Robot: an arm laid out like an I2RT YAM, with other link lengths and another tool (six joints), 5 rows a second.
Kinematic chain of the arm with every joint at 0, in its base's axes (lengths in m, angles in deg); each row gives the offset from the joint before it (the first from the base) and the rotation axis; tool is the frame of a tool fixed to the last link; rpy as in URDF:
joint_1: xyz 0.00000 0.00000 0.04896 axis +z
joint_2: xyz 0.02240 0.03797 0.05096 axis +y
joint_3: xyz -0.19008 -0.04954 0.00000 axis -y
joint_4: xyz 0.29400 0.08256 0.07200 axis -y
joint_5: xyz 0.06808 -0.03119 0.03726 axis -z
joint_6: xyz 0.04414 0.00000 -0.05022 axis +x
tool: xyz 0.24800 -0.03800 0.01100 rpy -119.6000 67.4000 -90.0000
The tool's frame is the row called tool.
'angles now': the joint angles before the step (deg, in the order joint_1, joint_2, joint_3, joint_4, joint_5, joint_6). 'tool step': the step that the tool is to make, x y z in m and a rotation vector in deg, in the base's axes. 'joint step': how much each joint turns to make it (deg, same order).
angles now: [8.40 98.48 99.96 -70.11 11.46 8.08]
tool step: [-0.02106 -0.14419 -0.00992 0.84 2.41 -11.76]
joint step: [-20.50 -0.52 -1.34 -0.29 -3.82 -8.00]
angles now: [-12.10 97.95 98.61 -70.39 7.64 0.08]
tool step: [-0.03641 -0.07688 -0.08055 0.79 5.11 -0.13]
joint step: [-12.93 0.00 -13.70 9.90 -3.21 -12.48]
